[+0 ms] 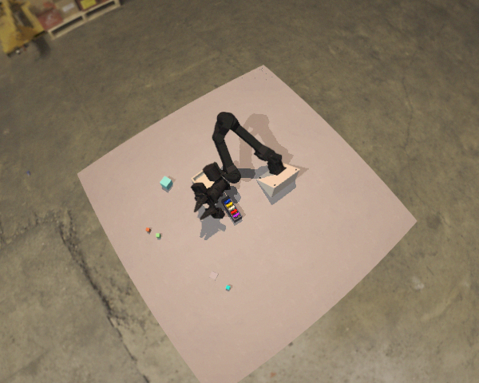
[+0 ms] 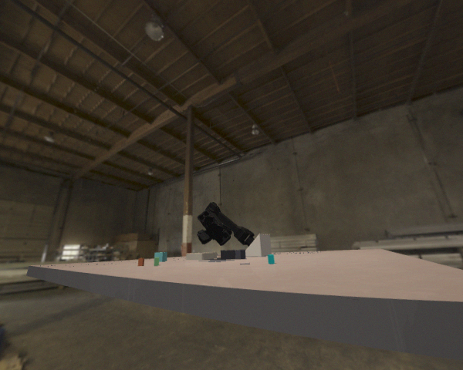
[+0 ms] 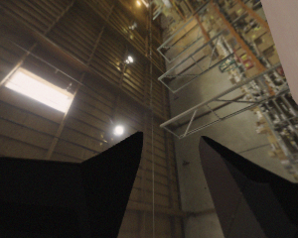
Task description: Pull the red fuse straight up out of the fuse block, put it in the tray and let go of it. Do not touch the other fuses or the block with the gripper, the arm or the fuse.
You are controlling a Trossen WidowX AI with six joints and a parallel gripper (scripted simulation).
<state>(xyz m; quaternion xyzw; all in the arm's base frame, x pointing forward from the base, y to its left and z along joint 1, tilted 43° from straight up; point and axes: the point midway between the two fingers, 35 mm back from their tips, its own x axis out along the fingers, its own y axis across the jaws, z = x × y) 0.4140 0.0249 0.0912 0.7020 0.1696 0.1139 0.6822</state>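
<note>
The red fuse is 150 mm behind my gripper tip, 50 mm to the left of it and 140 mm below it. Also, from my gripper tip: yellow fuse 160 mm behind, 10 mm to the left, 140 mm below; purple fuse 150 mm behind, 70 mm to the left, 140 mm below; blue fuse 160 mm behind, 10 mm to the right, 140 mm below.
</note>
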